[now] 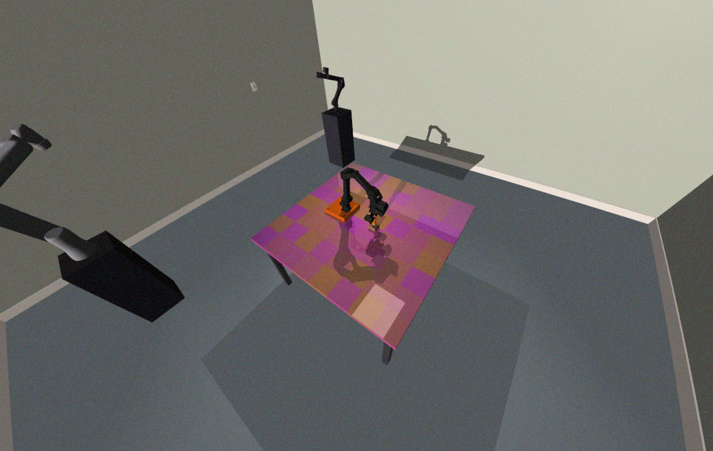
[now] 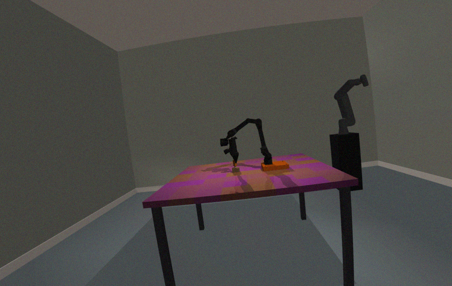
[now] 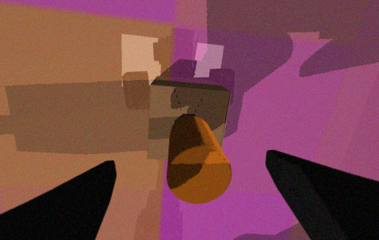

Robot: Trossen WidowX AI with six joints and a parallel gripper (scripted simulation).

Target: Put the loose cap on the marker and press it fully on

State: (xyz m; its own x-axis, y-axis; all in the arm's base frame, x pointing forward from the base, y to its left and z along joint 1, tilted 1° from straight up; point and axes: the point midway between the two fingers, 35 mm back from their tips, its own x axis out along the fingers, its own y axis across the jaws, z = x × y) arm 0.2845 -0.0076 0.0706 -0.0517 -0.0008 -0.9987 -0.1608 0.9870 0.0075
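Right now my gripper tip is 1 cm short of the orange cap. Also, from my gripper tip: holder block 6 cm below.
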